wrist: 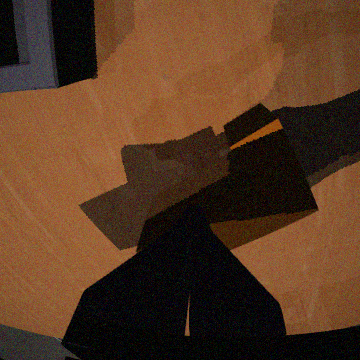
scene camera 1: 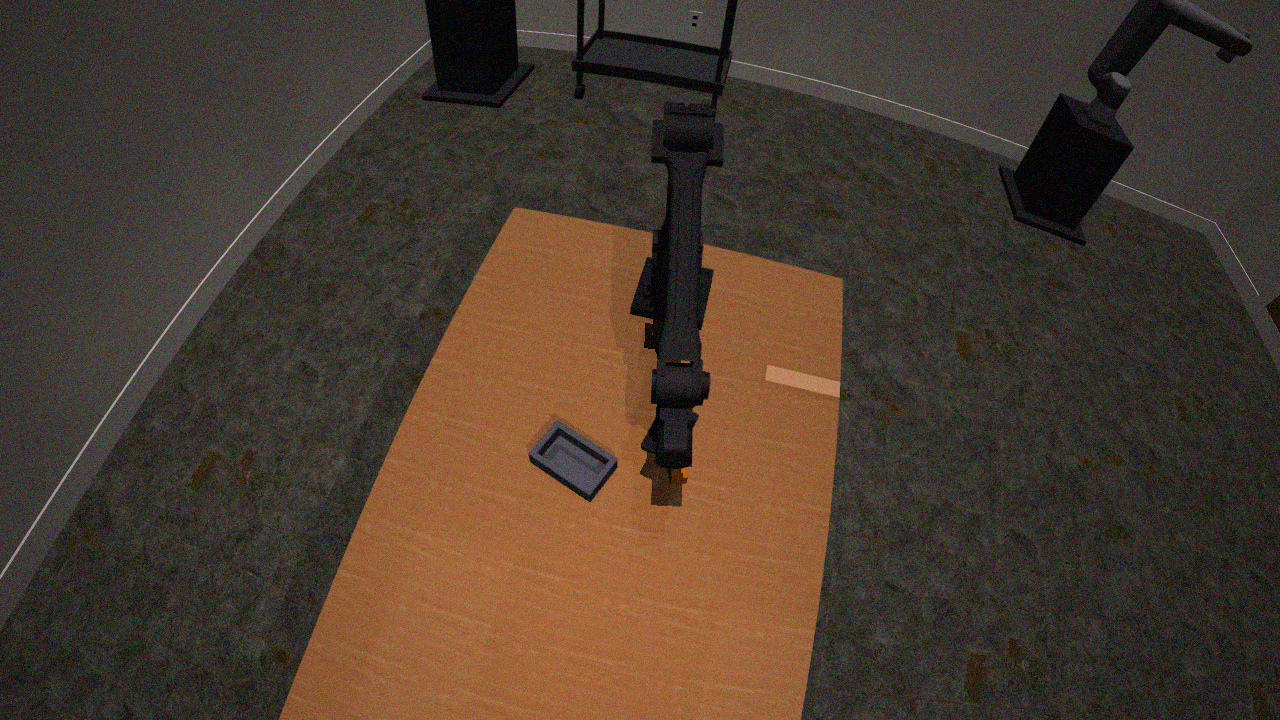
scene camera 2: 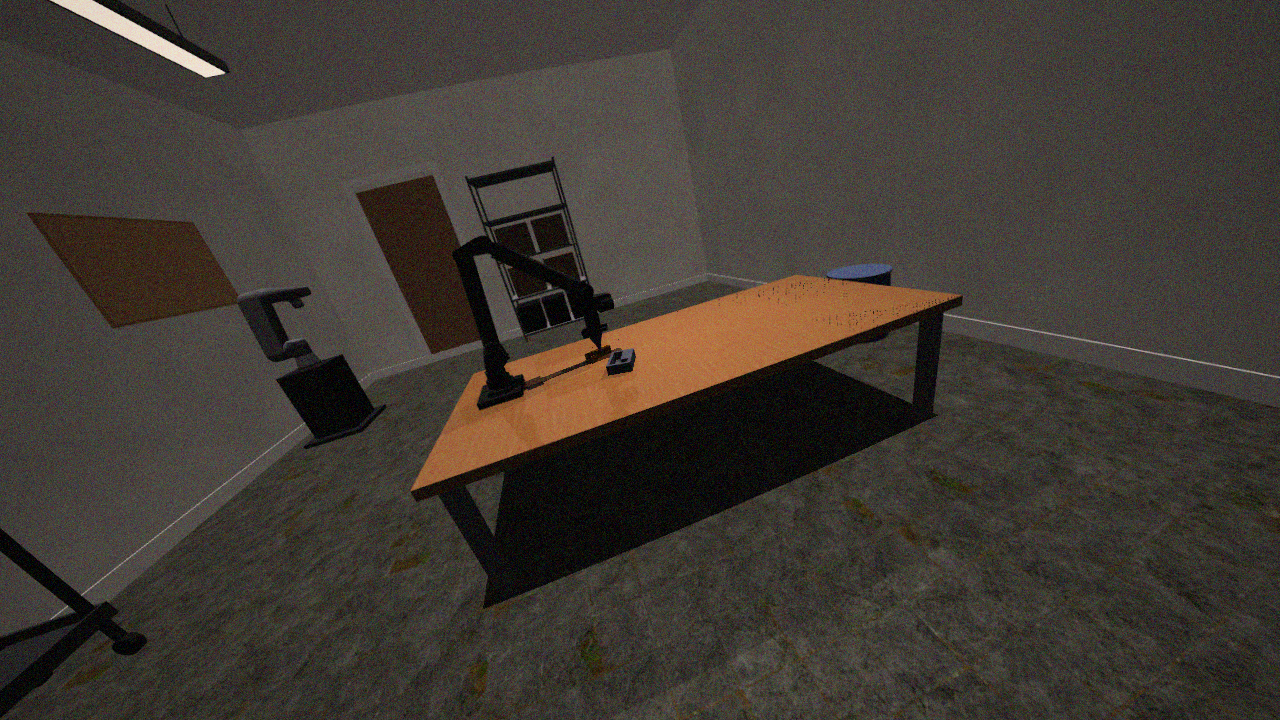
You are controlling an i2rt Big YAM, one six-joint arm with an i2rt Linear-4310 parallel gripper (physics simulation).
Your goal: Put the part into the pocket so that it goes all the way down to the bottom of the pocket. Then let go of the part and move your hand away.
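Seen in the pictures: gripper, between the fingertips: (wrist: 194,214) (scene camera 2: 600,350); arm's base, origin of its link: (scene camera 2: 502,387).
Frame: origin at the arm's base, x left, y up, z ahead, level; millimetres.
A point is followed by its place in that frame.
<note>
The part (wrist: 265,182) {x 62, y 2, z 364 mm} (scene camera 1: 683,475) {x 117, y 1, z 436 mm} is dark and orange, a bar with a raised block at one end; it lies on the table right of the pocket, mostly hidden by the arm in the first scene view. The grey rectangular block with the pocket (scene camera 1: 559,474) {x -100, y 7, z 500 mm} (scene camera 2: 620,367) {x -156, y -6, z 441 mm} (wrist: 35,77) {x -15, y 8, z 447 mm} stands on the table, its recess facing up with no part in it. My gripper (wrist: 194,214) {x 75, y 1, z 402 mm} (scene camera 2: 598,346) {x 75, y 1, z 402 mm} is shut, its fingers together. In the wrist view the tips overlap the near dark side of the part; nothing shows held between them. The exact contact is too dark to tell.
The wooden table (scene camera 1: 501,582) {x -142, y -28, z 722 mm} (scene camera 2: 742,331) {x -129, y -29, z 940 mm} carries the arm's base (scene camera 2: 501,391) {x -60, y 8, z 9 mm} and a pale strip (scene camera 1: 802,380) near its right edge. A cart (scene camera 1: 653,60) and a second arm on a pedestal (scene camera 1: 1069,161) stand on the floor beyond.
</note>
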